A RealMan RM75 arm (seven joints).
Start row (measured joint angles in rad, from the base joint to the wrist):
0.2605 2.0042 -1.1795 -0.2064 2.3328 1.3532 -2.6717
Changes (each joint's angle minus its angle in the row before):
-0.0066 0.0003 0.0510 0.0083 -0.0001 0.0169 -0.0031
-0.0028 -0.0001 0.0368 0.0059 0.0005 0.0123 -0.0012
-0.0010 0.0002 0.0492 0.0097 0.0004 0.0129 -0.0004
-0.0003 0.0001 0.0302 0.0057 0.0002 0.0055 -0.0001
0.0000 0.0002 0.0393 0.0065 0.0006 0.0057 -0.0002
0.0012 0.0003 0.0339 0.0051 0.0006 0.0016 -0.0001
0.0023 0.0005 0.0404 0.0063 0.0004 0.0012 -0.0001
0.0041 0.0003 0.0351 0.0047 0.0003 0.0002 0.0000
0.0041 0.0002 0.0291 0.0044 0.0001 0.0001 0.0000
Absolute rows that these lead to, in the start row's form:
0.2539 2.0045 -1.1285 -0.1981 2.3327 1.3701 -2.6748
0.2511 2.0044 -1.0917 -0.1922 2.3332 1.3824 -2.6760
0.2501 2.0046 -1.0425 -0.1825 2.3336 1.3953 -2.6764
0.2498 2.0047 -1.0123 -0.1768 2.3338 1.4008 -2.6765
0.2498 2.0049 -0.9730 -0.1703 2.3344 1.4065 -2.6767
0.2510 2.0052 -0.9391 -0.1652 2.3350 1.4081 -2.6768
0.2533 2.0057 -0.8987 -0.1589 2.3354 1.4093 -2.6769
0.2574 2.0060 -0.8636 -0.1542 2.3357 1.4095 -2.6769
0.2615 2.0062 -0.8345 -0.1498 2.3358 1.4096 -2.6769

